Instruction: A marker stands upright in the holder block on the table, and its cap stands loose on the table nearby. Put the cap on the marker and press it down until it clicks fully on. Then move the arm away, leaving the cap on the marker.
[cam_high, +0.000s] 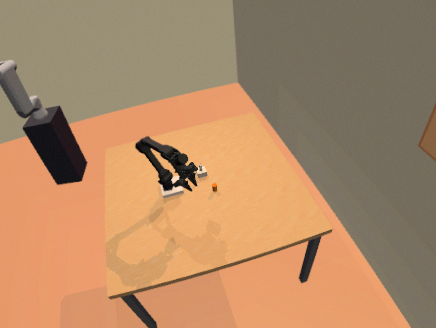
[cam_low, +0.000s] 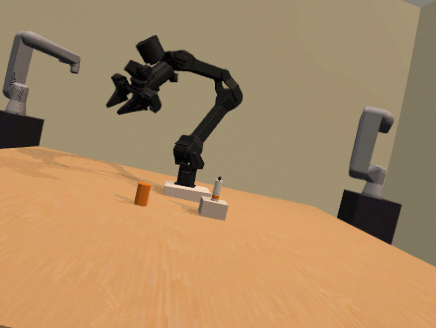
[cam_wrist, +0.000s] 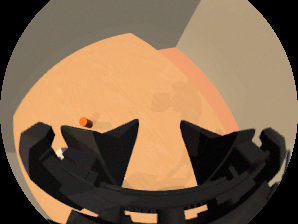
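Right now my gripper tip is 18 cm above the orange cap, 16 cm to the right of it and 12 cm short of it. Round my gripper tip: holder block: 32 cm to the left, 19 cm below, 4 cm ahead.
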